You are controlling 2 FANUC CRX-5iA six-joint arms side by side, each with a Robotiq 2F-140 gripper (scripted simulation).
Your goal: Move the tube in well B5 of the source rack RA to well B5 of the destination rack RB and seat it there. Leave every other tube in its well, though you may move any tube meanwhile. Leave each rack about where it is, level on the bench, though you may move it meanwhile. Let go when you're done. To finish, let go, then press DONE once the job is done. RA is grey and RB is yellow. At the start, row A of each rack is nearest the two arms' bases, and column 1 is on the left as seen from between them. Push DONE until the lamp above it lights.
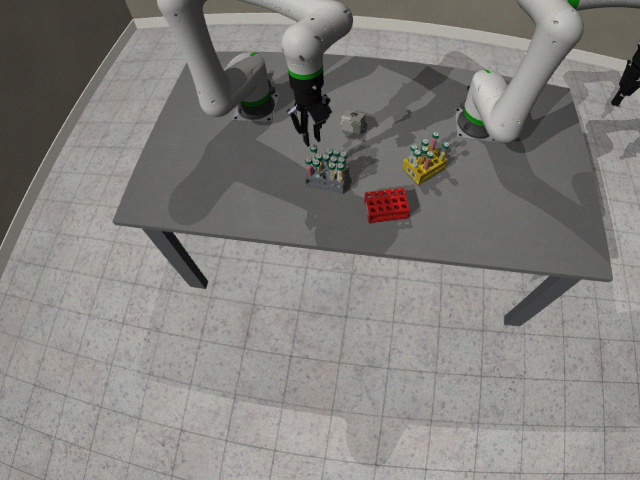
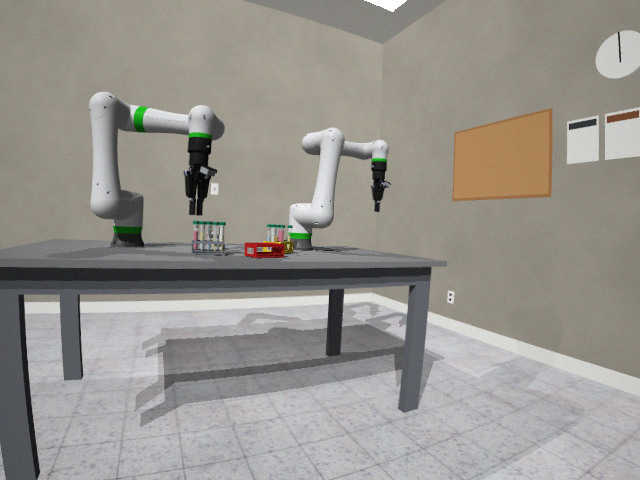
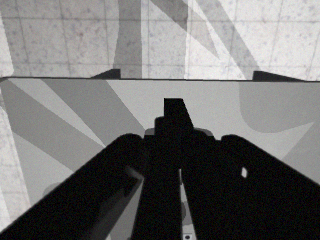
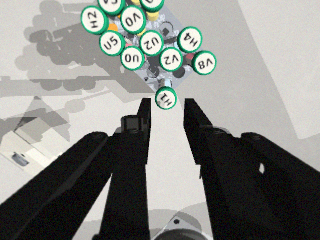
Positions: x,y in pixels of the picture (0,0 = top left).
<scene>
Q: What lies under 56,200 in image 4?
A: My right gripper.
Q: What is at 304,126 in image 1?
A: My right gripper.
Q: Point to a red rack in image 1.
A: At 386,211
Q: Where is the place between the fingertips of my left gripper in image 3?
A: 172,113
</scene>
